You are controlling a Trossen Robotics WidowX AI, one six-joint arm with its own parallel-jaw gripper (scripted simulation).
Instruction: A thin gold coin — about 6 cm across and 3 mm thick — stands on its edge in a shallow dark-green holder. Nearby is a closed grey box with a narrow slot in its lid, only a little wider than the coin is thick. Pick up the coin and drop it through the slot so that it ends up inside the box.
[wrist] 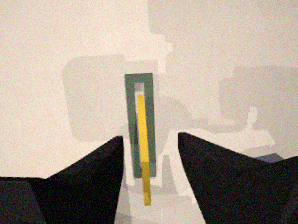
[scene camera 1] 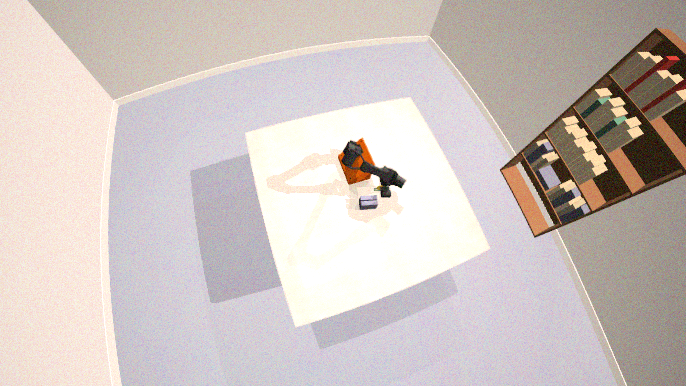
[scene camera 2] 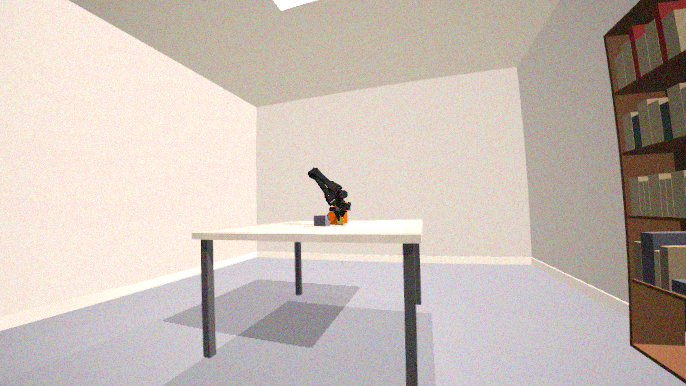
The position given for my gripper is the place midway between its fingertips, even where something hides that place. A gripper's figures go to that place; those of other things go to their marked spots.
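Labels:
My gripper (wrist: 150,141), 0.10 m from the lens. Gold coin (wrist: 140,98), 0.09 m from the lens.

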